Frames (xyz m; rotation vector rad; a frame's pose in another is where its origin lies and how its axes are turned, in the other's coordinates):
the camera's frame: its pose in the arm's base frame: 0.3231 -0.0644 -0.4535 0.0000 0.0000 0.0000
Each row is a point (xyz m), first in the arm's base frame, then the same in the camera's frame.
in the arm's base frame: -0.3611 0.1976 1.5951
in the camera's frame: -0.6842 0.2620 2.0486
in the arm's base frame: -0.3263 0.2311 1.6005
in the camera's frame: -0.6494 0.2955 2.0540
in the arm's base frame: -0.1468 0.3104 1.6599
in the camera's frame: -0.4699 0.3748 2.1134
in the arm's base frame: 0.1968 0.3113 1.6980
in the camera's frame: -0.1263 0.3757 2.1515
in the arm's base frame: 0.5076 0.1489 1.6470
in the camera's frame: 0.1845 0.2133 2.1005
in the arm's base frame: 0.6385 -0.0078 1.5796
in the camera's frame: 0.3154 0.0566 2.0331
